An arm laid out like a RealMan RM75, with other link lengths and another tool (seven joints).
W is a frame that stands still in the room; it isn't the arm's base.
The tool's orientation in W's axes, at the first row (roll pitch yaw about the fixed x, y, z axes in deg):
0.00, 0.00, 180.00
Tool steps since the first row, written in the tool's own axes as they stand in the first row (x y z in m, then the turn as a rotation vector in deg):
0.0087, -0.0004, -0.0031, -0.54, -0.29, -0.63
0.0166, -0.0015, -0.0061, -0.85, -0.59, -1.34
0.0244, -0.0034, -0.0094, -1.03, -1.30, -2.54
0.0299, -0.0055, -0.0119, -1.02, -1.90, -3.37
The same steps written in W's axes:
-0.0087, 0.0004, -0.0031, 0.54, 0.29, -0.63
-0.0166, 0.0015, -0.0061, 0.85, 0.59, -1.34
-0.0244, 0.0034, -0.0094, 1.03, 1.30, -2.54
-0.0299, 0.0055, -0.0119, 1.02, 1.90, -3.37

